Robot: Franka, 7 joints.
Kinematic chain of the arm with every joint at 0, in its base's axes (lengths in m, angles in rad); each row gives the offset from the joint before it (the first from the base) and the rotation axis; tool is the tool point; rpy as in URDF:
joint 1: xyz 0 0 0.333 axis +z
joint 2: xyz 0 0 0 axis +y
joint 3: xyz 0 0 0.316 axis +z
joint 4: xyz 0.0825 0 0 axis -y
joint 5: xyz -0.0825 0 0.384 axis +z
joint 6: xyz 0 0 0 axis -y
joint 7: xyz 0.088 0 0 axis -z
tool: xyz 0 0 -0.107 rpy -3.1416 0 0
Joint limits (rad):
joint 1: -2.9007..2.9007
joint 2: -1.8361..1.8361
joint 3: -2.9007..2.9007
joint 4: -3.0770..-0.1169
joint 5: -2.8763..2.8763
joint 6: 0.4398..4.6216
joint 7: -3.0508..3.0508
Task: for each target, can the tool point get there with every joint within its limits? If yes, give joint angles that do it. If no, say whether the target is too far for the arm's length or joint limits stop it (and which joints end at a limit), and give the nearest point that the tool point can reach.
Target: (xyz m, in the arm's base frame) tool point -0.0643 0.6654 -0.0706
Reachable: yes | joints 1.4150 1.3699 0.2666 -1.3916 -0.3209 2.9986 -1.6754
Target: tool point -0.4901 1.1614 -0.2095
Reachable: no: too far | nearest point -0.3064 0.7260 -0.0061 | short by 0.514 m
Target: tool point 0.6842 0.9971 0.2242
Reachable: no: too far | nearest point 0.4834 0.7045 0.2561 | short by 0.356 m
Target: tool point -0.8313 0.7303 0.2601
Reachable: no: too far | nearest point -0.6431 0.5650 0.2766 | short by 0.251 m
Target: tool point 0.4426 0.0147 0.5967
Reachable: yes | joints 1.1643 -0.1562 -1.3366 -1.8883 -1.9477 4.1362 1.3381
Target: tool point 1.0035 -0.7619 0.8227
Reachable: no: too far | nearest point 0.6369 -0.4835 0.6438 | short by 0.494 m
